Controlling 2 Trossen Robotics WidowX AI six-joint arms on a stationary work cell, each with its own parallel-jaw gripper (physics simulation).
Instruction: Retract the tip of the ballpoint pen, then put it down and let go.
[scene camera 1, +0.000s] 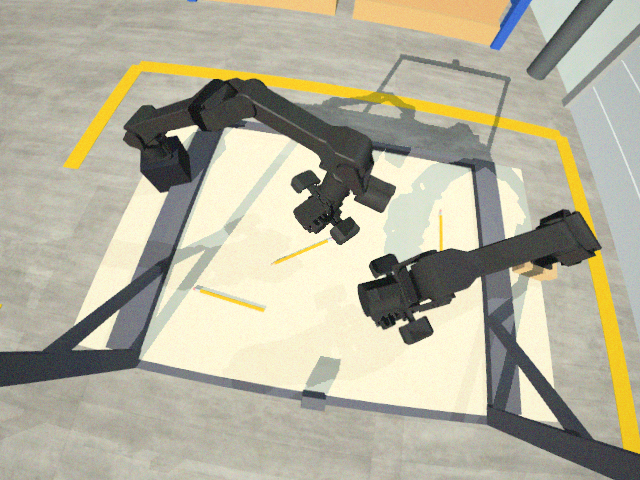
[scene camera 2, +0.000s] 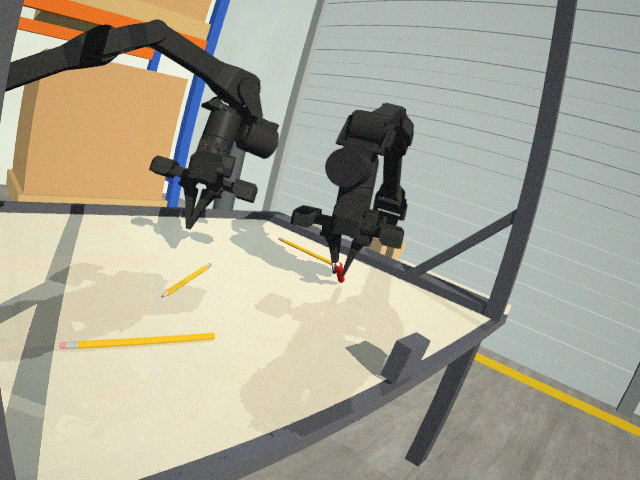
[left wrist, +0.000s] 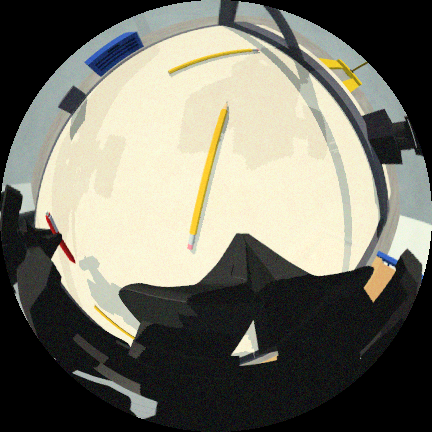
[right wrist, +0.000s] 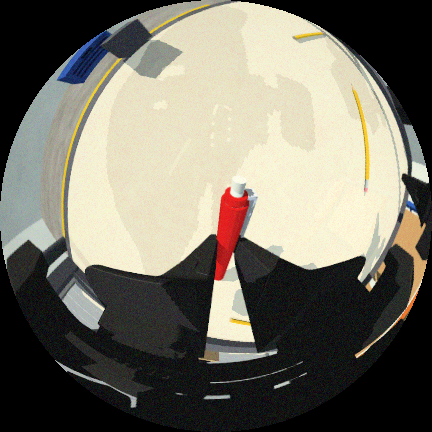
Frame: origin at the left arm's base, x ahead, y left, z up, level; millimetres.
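Seen in the pictures: left gripper, fingertip midpoint: (scene camera 1: 315, 223) (scene camera 2: 188, 229) (left wrist: 240, 238); right gripper, fingertip midpoint: (scene camera 2: 338, 274) (left wrist: 59, 234) (right wrist: 224, 240); left arm's base, link origin: (scene camera 1: 159, 152).
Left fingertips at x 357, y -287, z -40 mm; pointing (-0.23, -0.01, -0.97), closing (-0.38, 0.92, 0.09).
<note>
Offsets run from my left fingertips to a thing's middle. Level surfaces: height alone.
A red ballpoint pen {dx +138, dy -235, dz -30 mm} (scene camera 2: 339, 273) (left wrist: 61, 238) (right wrist: 230, 225) with a white push button and a grey clip is held in my right gripper (scene camera 2: 339, 270) (right wrist: 224, 240), which is shut on its barrel. The pen stands steeply, with the button end pointing away from the fingers, down toward the cream table top {dz -67 mm} (scene camera 1: 270, 343) (scene camera 2: 223, 405). I cannot tell whether the button touches the table. In scene camera 1 the pen is hidden under the right gripper. My left gripper (scene camera 2: 193, 220) (left wrist: 240, 238) is shut and empty, hanging above the table's far side.
Three yellow pencils lie on the table: one {dx -46, dy -44, dz -63 mm} (scene camera 1: 301, 250) (scene camera 2: 186, 280) (left wrist: 208, 173) below the left gripper, one {dx -254, dy -121, dz -63 mm} (scene camera 1: 230, 299) (scene camera 2: 147, 340) toward the front left, one {dx +351, dy -106, dz -63 mm} (scene camera 1: 440, 230) (scene camera 2: 305, 250) behind the right gripper. A small grey block {dx -108, dy -388, dz -36 mm} (scene camera 1: 313, 400) (scene camera 2: 405, 357) sits on the front edge. Dark frame posts (scene camera 2: 532, 157) stand around the table.
</note>
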